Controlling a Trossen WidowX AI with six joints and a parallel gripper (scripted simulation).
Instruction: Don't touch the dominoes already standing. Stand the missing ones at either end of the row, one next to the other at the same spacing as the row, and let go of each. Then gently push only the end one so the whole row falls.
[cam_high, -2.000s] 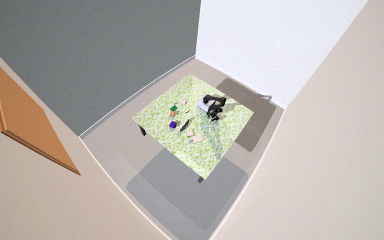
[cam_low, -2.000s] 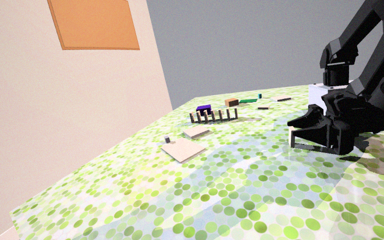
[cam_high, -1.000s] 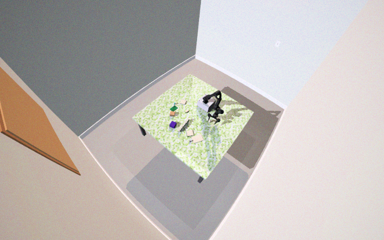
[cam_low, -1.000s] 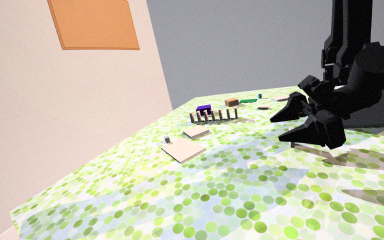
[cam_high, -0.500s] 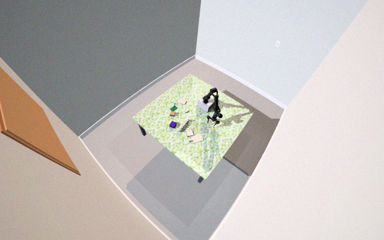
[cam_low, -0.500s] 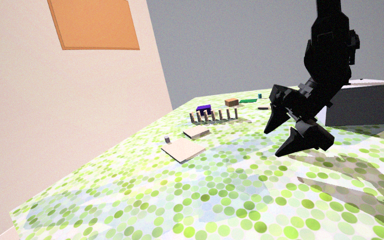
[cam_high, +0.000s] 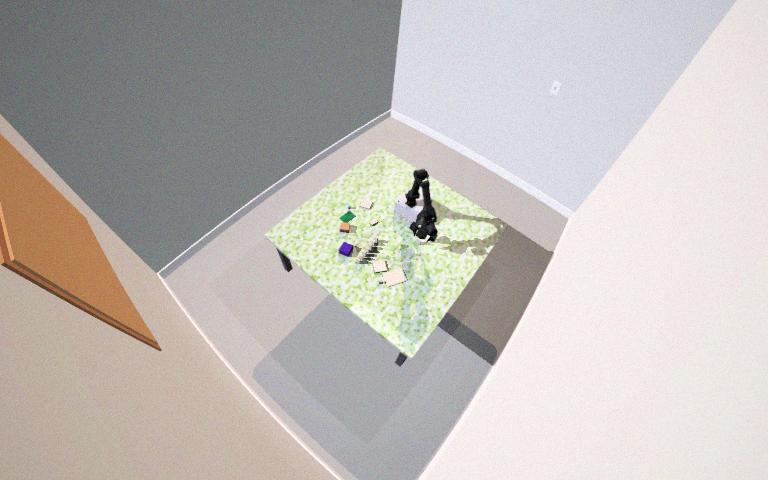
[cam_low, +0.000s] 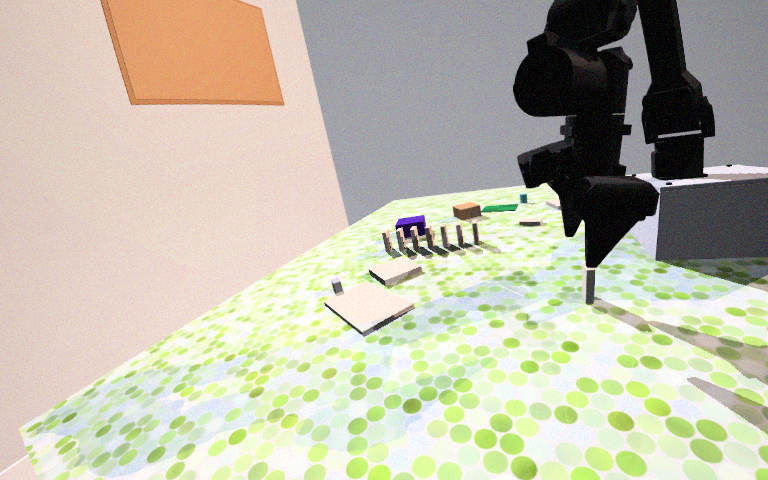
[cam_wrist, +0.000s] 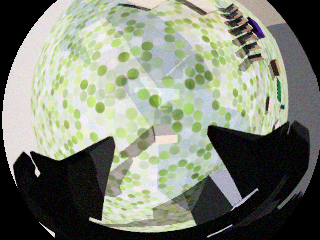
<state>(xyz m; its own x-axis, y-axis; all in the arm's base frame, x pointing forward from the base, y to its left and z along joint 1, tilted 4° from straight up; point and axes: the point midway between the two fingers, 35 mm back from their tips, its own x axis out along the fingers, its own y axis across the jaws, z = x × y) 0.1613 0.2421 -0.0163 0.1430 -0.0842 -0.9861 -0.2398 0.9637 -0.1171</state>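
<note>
My gripper tip is 51 cm to the left of the green flat piece, 20 cm short of it and 7 cm above it. Also, from my gripper tip: small grey cube 39 cm ahead, 6 cm below, 3 cm to the left; then beige tile 51 cm to the right, 7 cm below, 2 cm ahead; then purple block 40 cm ahead, 30 cm to the right, 5 cm below.
</note>
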